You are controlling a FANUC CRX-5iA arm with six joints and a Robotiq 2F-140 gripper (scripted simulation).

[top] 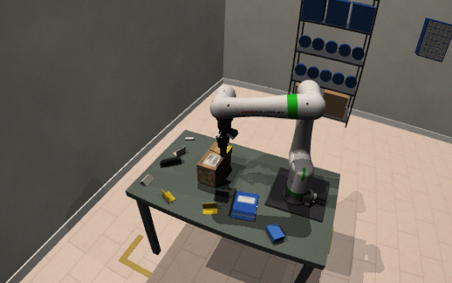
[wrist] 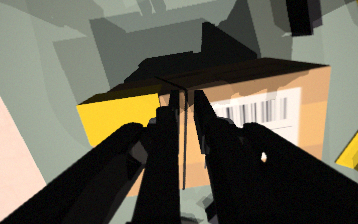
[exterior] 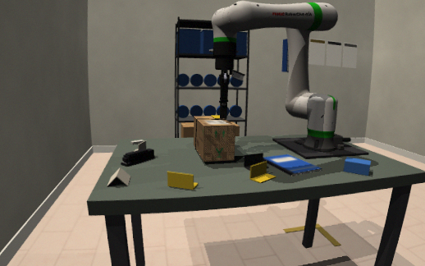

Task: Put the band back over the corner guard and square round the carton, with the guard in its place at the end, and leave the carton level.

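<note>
Right now the yellow corner guard is 7 cm to the right of my hand and 5 cm below it. Also, from my hand: brown carton 5 cm ahead, 2 cm to the left, 11 cm below; then blue box 44 cm behind, 31 cm to the left, 16 cm below; then black guard 8 cm behind, 19 cm to the left, 17 cm below.
</note>
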